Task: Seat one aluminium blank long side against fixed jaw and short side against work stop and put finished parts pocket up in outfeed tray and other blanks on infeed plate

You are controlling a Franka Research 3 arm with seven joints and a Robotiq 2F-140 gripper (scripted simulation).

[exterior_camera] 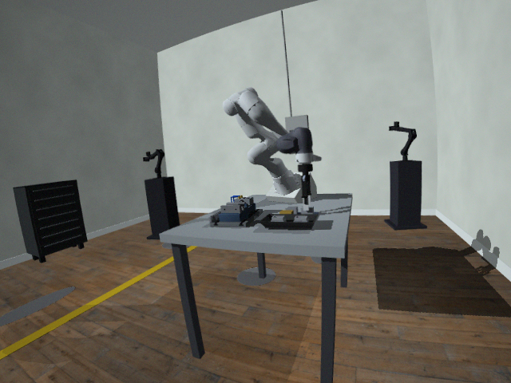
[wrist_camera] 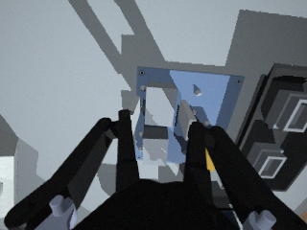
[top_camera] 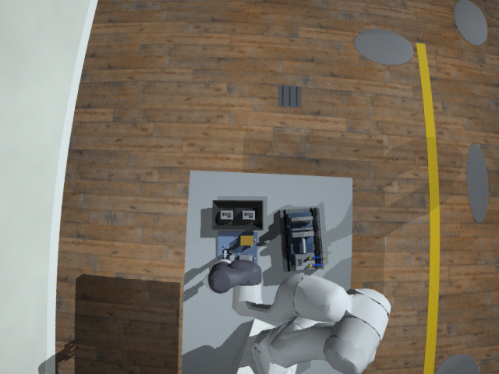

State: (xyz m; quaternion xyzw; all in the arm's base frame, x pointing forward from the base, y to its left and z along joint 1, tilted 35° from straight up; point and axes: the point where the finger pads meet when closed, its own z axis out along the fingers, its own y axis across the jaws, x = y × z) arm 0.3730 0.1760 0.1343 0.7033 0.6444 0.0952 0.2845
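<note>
Now: hand 7 cm short of the brass blank, 10 cm to the left of it and 4 cm above it. Round my hand: vise 3 cm ahead, 36 cm to the right, 2 cm below.
</note>
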